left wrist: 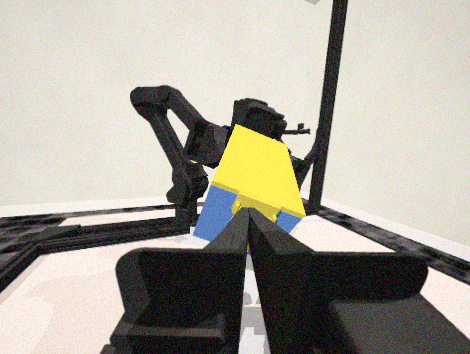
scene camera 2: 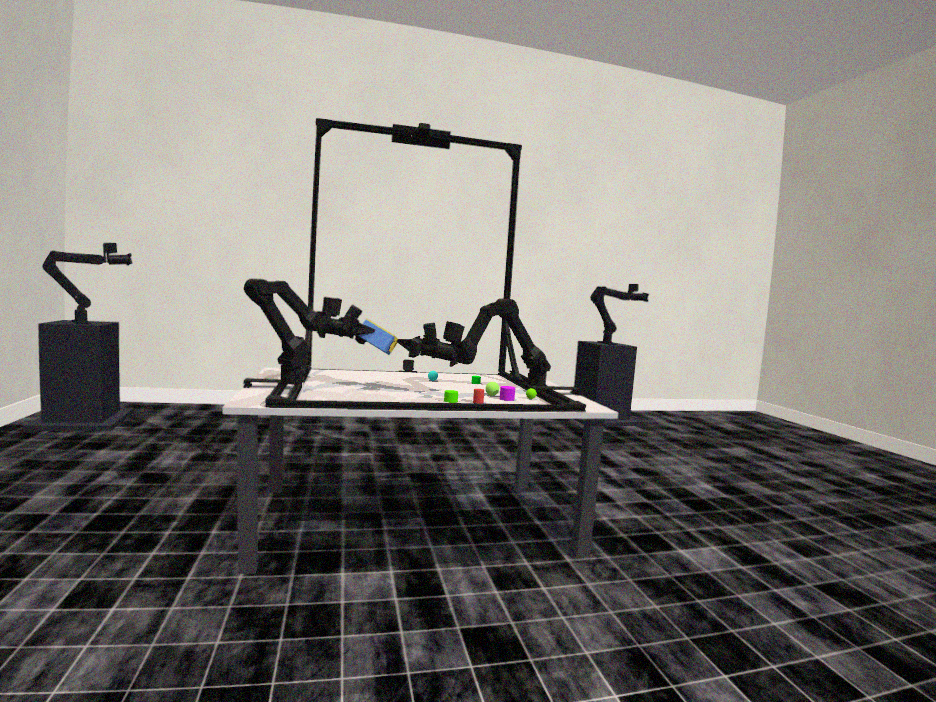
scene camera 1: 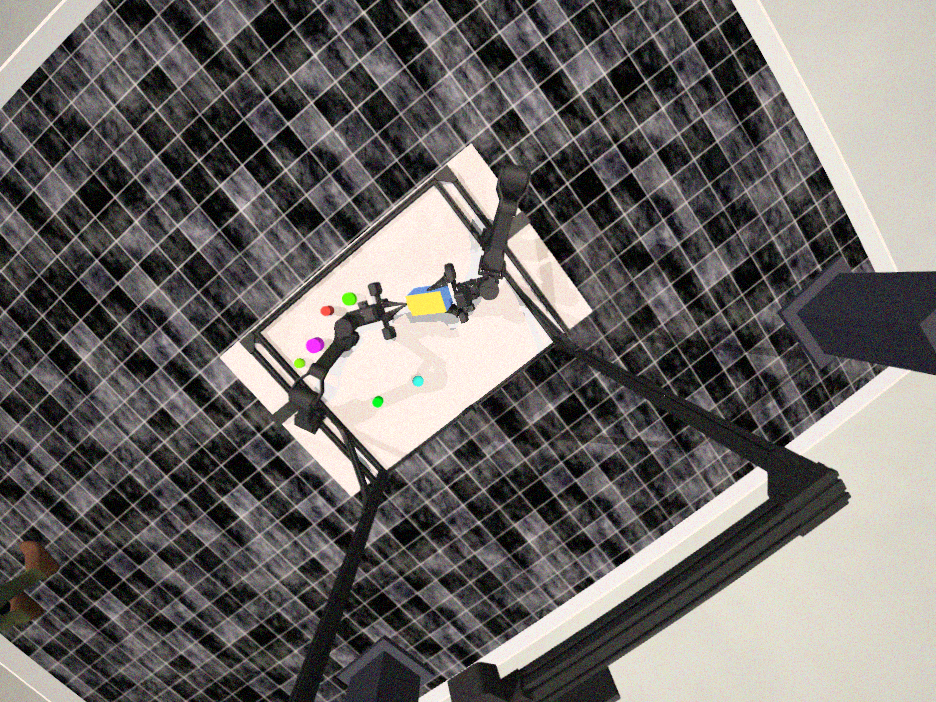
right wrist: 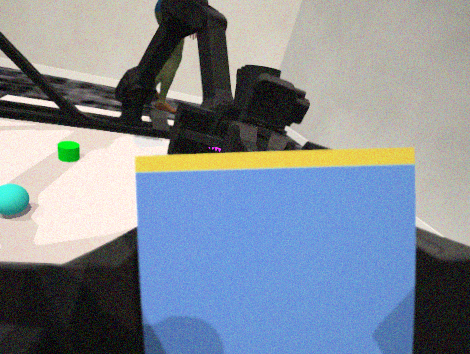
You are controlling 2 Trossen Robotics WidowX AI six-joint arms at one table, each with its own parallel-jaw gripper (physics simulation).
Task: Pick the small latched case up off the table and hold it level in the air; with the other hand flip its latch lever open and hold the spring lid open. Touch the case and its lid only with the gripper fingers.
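Frame: origin at the left arm's base, x ahead, y left, z up, level; millimetres.
Seen in the pictures: left gripper, between the fingertips: (left wrist: pixel 246 213) (scene camera 2: pixel 397 340) (scene camera 1: pixel 406 303); right gripper, between the fingertips: (left wrist: pixel 252 170) (scene camera 2: pixel 377 333) (scene camera 1: pixel 430 300) (right wrist: pixel 261 210); left arm's base, origin of its link: (scene camera 2: pixel 536 384) (scene camera 1: pixel 315 415) (right wrist: pixel 131 121); right arm's base, origin of its link: (left wrist: pixel 186 220) (scene camera 2: pixel 290 382).
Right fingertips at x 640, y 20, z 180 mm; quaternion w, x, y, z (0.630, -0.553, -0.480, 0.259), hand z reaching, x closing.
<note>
Offsets run from my right fingertips to a thing's middle. "pt": to the spot under its first point. Level surfaces: height alone.
The blue case {dx -4, dy +7, dz -14 mm} (scene camera 1: pixel 432 289) (scene camera 2: pixel 378 337) (left wrist: pixel 214 212) (right wrist: pixel 275 240) is up in the air, sloping down to the right in scene camera 2. Its yellow lid (scene camera 1: pixel 427 303) (scene camera 2: pixel 393 345) (left wrist: pixel 260 167) (right wrist: pixel 275 160) lies shut on it. My right gripper (scene camera 1: pixel 449 297) (scene camera 2: pixel 368 330) (right wrist: pixel 261 210) is shut on the case, one finger on each side. My left gripper (scene camera 1: pixel 405 304) (scene camera 2: pixel 400 343) (left wrist: pixel 246 213) is shut and empty, its tips close in front of the latch side. The yellow latch {pt dx -64, dy +33, dz -15 mm} (left wrist: pixel 260 206) is partly hidden behind these tips; whether they touch it I cannot tell.
On the table {dz -199 mm} (scene camera 1: pixel 483 362) lie a cyan ball {dx -255, dy -187, dz -178 mm} (scene camera 1: pixel 418 381) (scene camera 2: pixel 433 375) (right wrist: pixel 12 200), a green cylinder {dx -426, dy -143, dz -185 mm} (scene camera 1: pixel 378 402) (scene camera 2: pixel 476 380) (right wrist: pixel 68 151), a magenta piece {dx -440, dy +171, dz -178 mm} (scene camera 1: pixel 314 345) (scene camera 2: pixel 507 393), a red cylinder {dx -315, dy +228, dz -177 mm} (scene camera 1: pixel 326 310) (scene camera 2: pixel 478 395) and several light green pieces. A black frame borders the table.
</note>
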